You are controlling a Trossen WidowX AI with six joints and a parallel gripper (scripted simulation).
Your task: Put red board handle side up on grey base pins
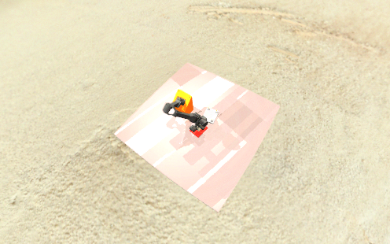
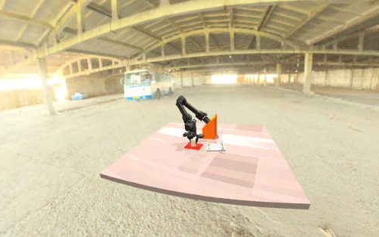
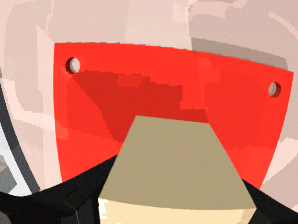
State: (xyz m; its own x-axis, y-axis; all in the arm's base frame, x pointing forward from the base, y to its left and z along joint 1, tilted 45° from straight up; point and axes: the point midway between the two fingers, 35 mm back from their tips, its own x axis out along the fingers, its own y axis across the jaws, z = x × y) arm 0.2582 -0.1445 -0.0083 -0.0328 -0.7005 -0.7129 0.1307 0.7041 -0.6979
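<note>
The grey base lies 200 mm to the left of my gripper tip and 20 mm below it. Also, from my gripper tip: red board right at my gripper tip.
</note>
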